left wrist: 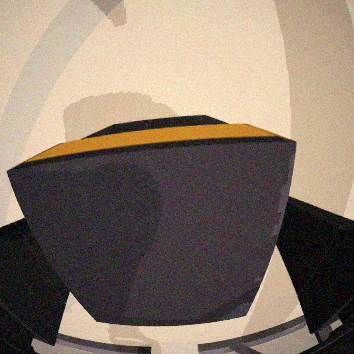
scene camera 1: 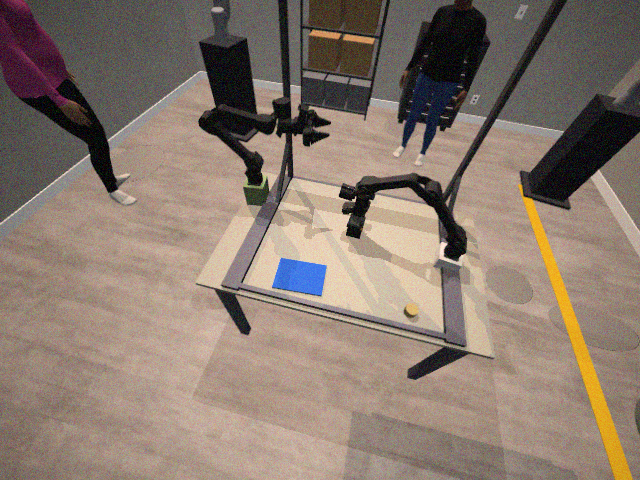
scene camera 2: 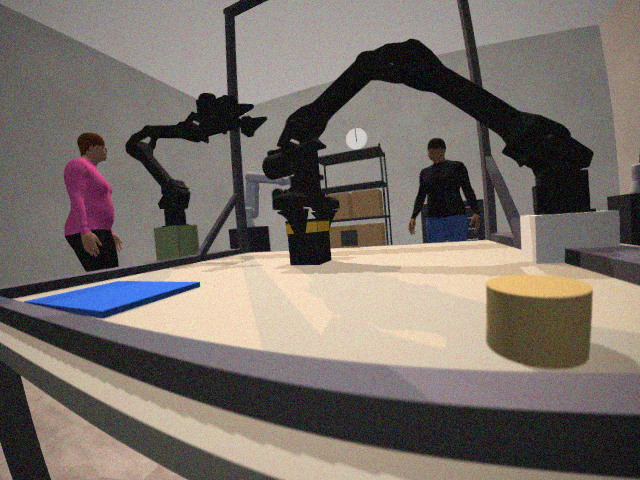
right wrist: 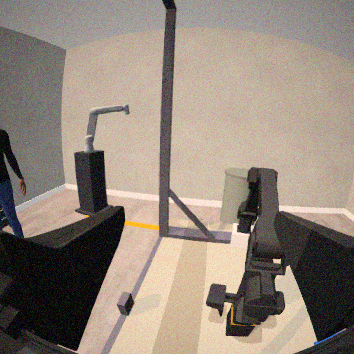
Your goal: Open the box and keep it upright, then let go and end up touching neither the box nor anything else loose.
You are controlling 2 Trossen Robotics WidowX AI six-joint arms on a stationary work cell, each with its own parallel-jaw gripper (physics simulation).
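Frame: origin at the left arm's base, x back, y down, z right, level; centimetres.
Seen in the pictures: left gripper, fingertip midpoint: (left wrist: 181, 198) (scene camera 2: 312, 242); right gripper, fingertip midpoint: (scene camera 1: 330, 128) (scene camera 2: 260, 112) (right wrist: 203, 217); left arm's base, link origin: (scene camera 1: 451, 253) (scene camera 2: 562, 213) (right wrist: 243, 229); right arm's base, link origin: (scene camera 1: 255, 181).
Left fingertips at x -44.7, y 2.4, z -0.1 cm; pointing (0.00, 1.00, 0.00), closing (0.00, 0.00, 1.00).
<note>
Pixels of each thing's top centre, then the offset from my left fingertips to it.
- black box, top centre: (scene camera 2: 307, 220) (right wrist: 246, 308) dx -0.2, dy -4.9, dz -1.0 cm
- flat blue panel, top centre: (scene camera 2: 112, 291) (scene camera 1: 300, 275) dx -14.1, dy +3.6, dz -34.4 cm
- yellow cylinder, top centre: (scene camera 2: 535, 284) (scene camera 1: 412, 308) dx +33.5, dy +0.9, dz -31.3 cm
The black box (scene camera 1: 354, 229) (scene camera 2: 309, 251) (right wrist: 238, 329) with an orange band near its top stands upright on the table. Its flat dark top (left wrist: 190, 220) fills much of the left wrist view, and the lid looks closed. My left gripper (scene camera 2: 309, 222) (left wrist: 181, 198) is open and points down at the box top, one finger on each side of it. The fingertips are partly hidden behind the box top in the left wrist view; whether they touch it I cannot tell. My right gripper (scene camera 1: 329, 129) (scene camera 2: 259, 113) (right wrist: 203, 217) is open and empty, high up and away from the box.
A flat blue panel (scene camera 1: 299, 276) (scene camera 2: 116, 296) lies at the front left of the table. A yellow cylinder (scene camera 1: 411, 310) (scene camera 2: 538, 321) stands near the front right. Frame rails (scene camera 1: 341, 315) edge the table, with upright posts (scene camera 2: 235, 103) (right wrist: 166, 125) at the back corners.
</note>
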